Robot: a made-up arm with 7 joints. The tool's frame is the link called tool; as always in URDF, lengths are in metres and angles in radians. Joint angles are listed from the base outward. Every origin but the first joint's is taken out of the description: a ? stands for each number. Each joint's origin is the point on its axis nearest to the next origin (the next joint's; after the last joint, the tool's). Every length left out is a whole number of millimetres.
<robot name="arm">
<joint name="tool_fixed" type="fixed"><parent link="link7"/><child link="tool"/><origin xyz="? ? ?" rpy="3.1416 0 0"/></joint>
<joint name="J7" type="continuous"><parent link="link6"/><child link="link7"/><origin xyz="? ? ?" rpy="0 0 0"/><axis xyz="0 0 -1"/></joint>
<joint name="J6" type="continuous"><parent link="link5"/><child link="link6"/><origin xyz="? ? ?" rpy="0 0 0"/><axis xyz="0 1 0"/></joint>
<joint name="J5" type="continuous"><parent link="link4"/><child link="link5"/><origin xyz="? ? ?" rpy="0 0 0"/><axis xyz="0 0 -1"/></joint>
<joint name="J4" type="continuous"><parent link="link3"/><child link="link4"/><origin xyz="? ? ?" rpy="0 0 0"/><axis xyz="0 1 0"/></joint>
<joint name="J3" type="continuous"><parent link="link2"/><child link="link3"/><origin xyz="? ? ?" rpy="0 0 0"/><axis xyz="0 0 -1"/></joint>
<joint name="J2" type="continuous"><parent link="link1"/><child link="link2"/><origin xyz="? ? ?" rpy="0 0 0"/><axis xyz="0 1 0"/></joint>
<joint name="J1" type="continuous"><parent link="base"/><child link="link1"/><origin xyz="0 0 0.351" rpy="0 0 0"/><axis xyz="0 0 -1"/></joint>
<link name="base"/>
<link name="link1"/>
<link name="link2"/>
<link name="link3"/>
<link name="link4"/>
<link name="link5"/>
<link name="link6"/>
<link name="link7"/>
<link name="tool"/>
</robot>
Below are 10 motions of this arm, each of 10 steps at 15 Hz.
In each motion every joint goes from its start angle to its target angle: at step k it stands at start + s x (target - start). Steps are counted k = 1, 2, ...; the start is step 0. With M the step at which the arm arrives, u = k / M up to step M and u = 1 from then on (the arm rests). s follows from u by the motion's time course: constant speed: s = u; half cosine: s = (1 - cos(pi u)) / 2; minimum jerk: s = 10 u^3 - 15 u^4 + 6 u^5.
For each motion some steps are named. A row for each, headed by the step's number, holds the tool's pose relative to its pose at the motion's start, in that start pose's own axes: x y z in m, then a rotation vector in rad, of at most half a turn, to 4 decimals.
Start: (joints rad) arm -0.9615 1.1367 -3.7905 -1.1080 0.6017 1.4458 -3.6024
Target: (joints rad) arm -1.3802 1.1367 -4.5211 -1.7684 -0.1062 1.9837 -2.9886
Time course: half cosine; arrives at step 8
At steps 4, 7, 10:
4: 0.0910 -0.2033 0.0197 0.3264 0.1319 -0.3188
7: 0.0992 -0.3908 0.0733 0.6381 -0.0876 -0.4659
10: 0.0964 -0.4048 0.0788 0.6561 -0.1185 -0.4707

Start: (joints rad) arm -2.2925 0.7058 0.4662 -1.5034 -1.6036 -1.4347 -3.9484
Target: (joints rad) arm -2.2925 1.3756 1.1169 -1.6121 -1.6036 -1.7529 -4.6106
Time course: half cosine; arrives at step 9
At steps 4, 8, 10:
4: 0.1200 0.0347 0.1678 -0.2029 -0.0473 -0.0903
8: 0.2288 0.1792 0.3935 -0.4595 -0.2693 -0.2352
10: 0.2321 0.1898 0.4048 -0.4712 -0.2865 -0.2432

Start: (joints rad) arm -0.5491 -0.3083 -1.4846 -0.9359 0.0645 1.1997 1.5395
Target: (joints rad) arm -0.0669 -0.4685 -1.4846 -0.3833 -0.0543 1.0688 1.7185
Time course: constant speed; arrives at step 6
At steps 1, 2, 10:
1: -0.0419 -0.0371 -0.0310 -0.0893 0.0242 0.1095
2: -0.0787 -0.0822 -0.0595 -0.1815 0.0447 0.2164
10: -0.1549 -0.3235 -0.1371 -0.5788 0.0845 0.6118

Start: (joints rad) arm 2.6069 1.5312 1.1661 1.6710 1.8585 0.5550 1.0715
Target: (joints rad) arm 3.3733 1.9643 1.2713 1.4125 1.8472 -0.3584 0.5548
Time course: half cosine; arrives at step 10
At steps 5, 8, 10:
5: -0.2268 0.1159 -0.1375 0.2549 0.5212 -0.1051
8: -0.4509 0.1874 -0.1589 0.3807 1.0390 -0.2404
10: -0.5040 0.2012 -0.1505 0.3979 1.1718 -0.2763

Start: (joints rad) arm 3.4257 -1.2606 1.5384 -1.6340 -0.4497 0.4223 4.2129
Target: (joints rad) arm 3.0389 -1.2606 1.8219 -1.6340 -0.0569 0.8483 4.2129
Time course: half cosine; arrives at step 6
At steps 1, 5, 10:
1: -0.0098 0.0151 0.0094 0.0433 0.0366 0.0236
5: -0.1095 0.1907 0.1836 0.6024 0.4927 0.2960
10: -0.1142 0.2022 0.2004 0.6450 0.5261 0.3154

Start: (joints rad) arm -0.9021 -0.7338 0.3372 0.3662 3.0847 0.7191 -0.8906
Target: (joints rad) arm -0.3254 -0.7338 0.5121 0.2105 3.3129 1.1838 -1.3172
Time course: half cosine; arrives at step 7
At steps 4, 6, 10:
4: -0.1062 0.2255 0.0026 0.6458 0.1720 0.0458
6: -0.1869 0.3347 0.0527 0.9962 0.3746 0.0316
10: -0.1993 0.3488 0.0628 1.0453 0.4107 0.0281

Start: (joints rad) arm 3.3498 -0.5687 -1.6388 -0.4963 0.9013 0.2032 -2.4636
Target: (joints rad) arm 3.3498 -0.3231 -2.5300 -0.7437 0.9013 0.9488 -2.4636
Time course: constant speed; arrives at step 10
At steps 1, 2, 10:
1: -0.0451 -0.0026 -0.0020 0.0334 0.1120 -0.0788
2: -0.0903 -0.0033 -0.0009 0.0688 0.2218 -0.1602
10: -0.3984 0.0541 0.1068 0.4164 0.9699 -0.9264

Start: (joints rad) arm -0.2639 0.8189 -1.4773 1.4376 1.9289 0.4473 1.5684
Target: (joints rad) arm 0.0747 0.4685 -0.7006 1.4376 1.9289 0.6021 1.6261
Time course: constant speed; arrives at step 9
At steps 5, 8, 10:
5: 0.0625 -0.1767 0.1121 -0.6617 -0.0764 0.2397
8: 0.1079 -0.2536 0.2395 -1.0785 -0.1215 0.3449
10: 0.1222 -0.2699 0.2904 -1.2201 -0.1361 0.3730

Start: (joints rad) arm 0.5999 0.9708 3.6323 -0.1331 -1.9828 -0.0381 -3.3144
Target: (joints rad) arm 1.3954 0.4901 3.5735 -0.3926 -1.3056 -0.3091 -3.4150
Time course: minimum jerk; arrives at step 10
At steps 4, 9, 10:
4: -0.1776 -0.1402 0.0383 -0.0513 0.1738 0.2788
9: -0.3801 -0.4411 0.2604 0.0467 0.5980 0.8477
10: -0.3810 -0.4446 0.2639 0.0496 0.6040 0.8543

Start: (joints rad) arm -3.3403 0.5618 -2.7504 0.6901 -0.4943 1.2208 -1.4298
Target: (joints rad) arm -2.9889 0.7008 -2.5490 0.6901 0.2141 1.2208 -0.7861
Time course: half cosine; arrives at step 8
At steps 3, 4, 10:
3: -0.0153 0.0002 0.0511 0.0010 0.3629 0.2823
4: -0.0182 0.0014 0.0889 0.0404 0.5902 0.4431
10: 0.0061 0.0129 0.2014 0.2867 1.1754 0.7792

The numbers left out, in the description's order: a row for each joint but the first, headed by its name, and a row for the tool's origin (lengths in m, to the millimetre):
tool: 0 0 0
J7: 0 0 0.118
J6: 0 0 0
J5: 0 0 0.292
J4: 0 -0.015 0
J3: 0 0 0.535
J2: 0 -0.011 0

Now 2 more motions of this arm.
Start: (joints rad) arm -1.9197 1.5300 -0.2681 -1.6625 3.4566 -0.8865 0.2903
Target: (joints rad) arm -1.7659 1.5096 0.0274 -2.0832 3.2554 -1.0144 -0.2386
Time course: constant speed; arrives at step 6
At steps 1, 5, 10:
1: 0.0253 -0.0085 0.0152 0.0115 -0.0754 -0.0768
5: 0.1042 -0.0235 0.0950 0.1736 -0.3457 -0.3533
10: 0.1174 -0.0236 0.1186 0.2405 -0.3990 -0.4132

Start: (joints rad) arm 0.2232 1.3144 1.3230 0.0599 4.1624 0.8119 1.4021
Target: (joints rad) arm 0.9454 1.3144 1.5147 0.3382 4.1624 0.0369 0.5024
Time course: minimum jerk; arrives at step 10
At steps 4, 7, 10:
4: 0.1445 0.1635 0.1406 0.5124 -0.0991 -0.3373
7: 0.3365 0.3044 0.4970 1.4034 0.0039 -0.6586
10: 0.3756 0.3093 0.6261 1.6764 0.1022 -0.6705

